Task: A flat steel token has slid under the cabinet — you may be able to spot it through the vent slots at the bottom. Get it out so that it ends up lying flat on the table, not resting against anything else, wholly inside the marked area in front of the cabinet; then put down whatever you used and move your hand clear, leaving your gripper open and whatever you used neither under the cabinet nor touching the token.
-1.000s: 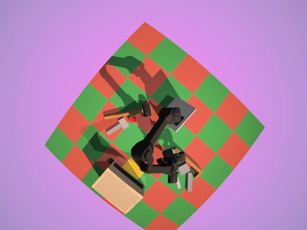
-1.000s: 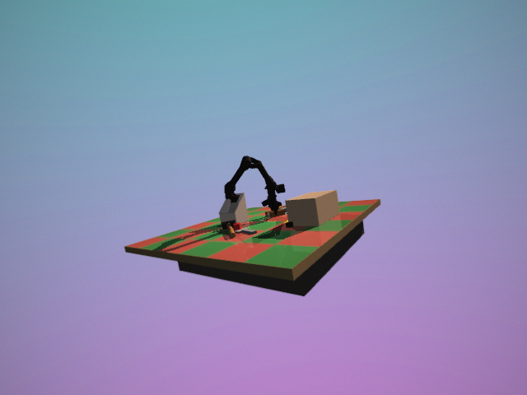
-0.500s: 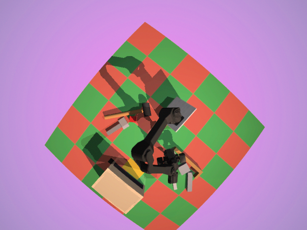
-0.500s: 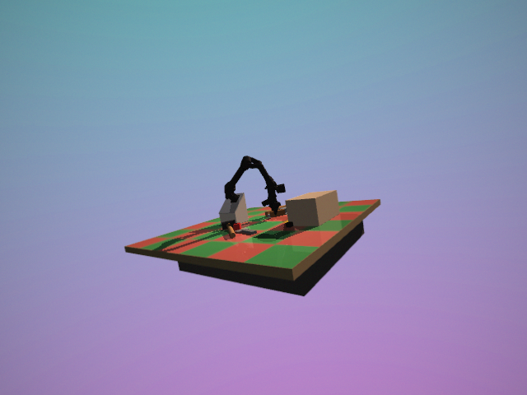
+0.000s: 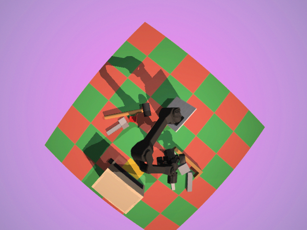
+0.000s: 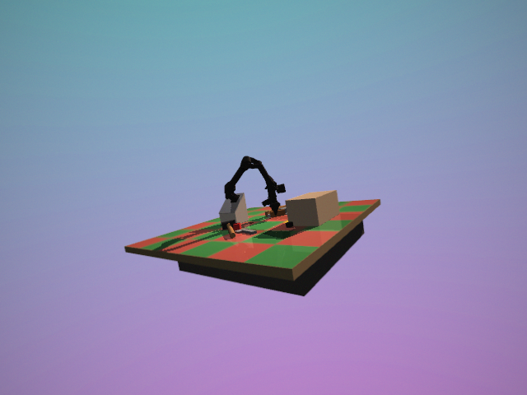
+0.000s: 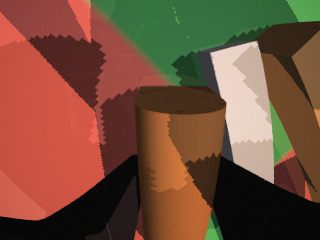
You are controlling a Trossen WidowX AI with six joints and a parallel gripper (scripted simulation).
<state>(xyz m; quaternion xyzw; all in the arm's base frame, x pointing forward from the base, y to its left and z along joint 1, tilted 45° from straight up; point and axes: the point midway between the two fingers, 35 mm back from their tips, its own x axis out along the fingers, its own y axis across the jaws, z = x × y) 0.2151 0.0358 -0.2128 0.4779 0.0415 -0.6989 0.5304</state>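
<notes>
Right now my gripper tip is 3 cm past the pale bar and 1 cm to the right of it. Round my gripper tip: grey block (14 cm to the left, 1 cm behind, 1 cm above); grey bar (26 cm to the left, 4 cm ahead); red cube (37 cm to the right, 1 cm behind, 1 cm above).
</notes>
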